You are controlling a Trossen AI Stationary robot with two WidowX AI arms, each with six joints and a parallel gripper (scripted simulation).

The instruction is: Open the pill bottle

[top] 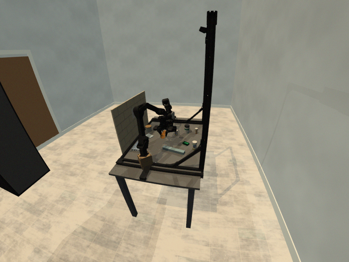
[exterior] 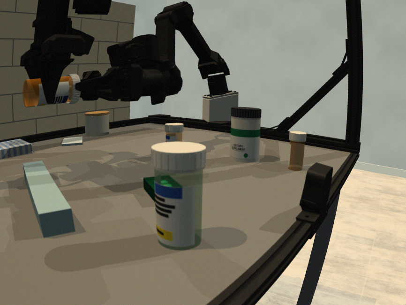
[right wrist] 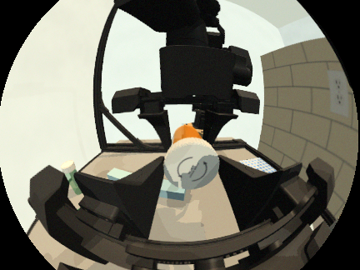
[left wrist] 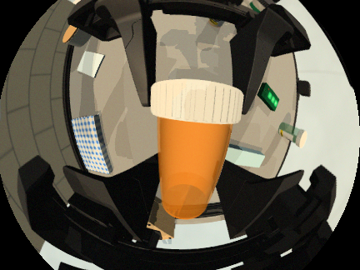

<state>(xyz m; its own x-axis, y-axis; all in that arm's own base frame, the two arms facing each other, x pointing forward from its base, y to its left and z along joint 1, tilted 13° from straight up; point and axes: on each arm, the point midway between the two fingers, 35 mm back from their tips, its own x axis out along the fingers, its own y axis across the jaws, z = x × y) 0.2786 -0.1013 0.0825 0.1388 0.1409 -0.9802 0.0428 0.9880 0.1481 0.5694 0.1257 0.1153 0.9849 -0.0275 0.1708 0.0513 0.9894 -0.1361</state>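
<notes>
The white ribbed cap is 3 cm to the left of my right hand. From my right hand the other things lie so: brick wall panel (38 cm ahead, 7 cm to the right, 8 cm above); cork-lidded jar (29 cm ahead, 22 cm to the right, 11 cm below); pale blue block (10 cm behind, 14 cm to the left, 13 cm below).
Now: left hand 5 cm to the left of the white ribbed cap and 1 cm above it. Also, from my left hand: brick wall panel: 37 cm ahead, 15 cm to the right, 7 cm above; then cork-lidded jar: 30 cm to the right, 28 cm ahead, 12 cm below; then pale blue block: 14 cm below, 11 cm behind, 6 cm to the left.
</notes>
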